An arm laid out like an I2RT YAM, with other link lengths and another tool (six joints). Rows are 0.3 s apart.
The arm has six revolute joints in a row. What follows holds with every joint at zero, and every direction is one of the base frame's.
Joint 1 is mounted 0.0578 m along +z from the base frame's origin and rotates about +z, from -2.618 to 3.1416 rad.
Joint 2 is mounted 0.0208 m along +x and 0.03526 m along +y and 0.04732 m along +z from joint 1 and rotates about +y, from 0 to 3.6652 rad.
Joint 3 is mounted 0.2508 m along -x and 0.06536 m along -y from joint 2 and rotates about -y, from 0 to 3.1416 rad.
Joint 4 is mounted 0.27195 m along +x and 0.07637 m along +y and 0.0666 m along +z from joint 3 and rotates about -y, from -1.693 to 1.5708 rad.
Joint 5 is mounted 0.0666 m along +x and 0.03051 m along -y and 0.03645 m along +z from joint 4 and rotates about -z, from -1.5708 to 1.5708 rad.
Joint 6 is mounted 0.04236 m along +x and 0.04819 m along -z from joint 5 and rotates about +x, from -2.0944 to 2.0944 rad.
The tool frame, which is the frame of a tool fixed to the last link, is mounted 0.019 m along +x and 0.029 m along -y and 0.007 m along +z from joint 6; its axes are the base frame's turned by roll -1.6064, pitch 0.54 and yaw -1.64 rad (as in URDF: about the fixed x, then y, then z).
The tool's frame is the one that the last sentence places.
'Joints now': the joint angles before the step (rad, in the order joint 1, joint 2, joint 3, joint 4, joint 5, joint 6). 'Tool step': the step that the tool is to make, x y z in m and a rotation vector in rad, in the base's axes. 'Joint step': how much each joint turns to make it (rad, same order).
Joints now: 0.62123, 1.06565, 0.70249, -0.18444, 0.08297, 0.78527
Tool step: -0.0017, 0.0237, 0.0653, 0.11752, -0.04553, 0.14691
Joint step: 0.04502, -0.00267, 0.20066, -0.09653, -0.12130, 0.01030
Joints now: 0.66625, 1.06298, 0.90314, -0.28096, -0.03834, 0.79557
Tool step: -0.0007, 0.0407, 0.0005, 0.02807, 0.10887, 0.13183
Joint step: 0.08485, 0.13045, 0.11137, -0.04044, -0.08373, 0.06093
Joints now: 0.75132, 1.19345, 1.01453, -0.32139, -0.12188, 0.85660
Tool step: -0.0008, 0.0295, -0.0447, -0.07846, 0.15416, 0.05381
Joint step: 0.06009, 0.15174, 0.00809, -0.01468, -0.02379, 0.04796
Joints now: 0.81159, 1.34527, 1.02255, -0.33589, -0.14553, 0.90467
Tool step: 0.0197, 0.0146, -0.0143, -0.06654, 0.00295, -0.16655
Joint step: 0.01325, 0.13912, 0.07924, 0.01410, 0.16700, 0.07966
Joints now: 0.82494, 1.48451, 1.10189, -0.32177, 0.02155, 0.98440
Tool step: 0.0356, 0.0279, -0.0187, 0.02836, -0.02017, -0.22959
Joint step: -0.00076, 0.20567, 0.13450, 0.08948, 0.17319, 0.15068
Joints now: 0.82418, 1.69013, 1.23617, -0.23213, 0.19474, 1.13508
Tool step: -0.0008, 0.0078, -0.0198, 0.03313, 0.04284, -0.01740
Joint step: 0.00916, 0.04370, -0.01474, 0.04280, -0.01411, 0.05951
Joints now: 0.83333, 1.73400, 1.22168, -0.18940, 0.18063, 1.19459
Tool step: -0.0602, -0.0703, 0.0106, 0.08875, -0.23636, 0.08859
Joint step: -0.00012, -0.47050, -0.48771, 0.26784, -0.01156, -0.14692
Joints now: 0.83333, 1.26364, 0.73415, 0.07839, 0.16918, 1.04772
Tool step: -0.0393, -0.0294, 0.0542, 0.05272, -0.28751, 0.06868
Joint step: 0.05938, -0.34800, -0.12255, 0.03701, 0.04870, -0.18084
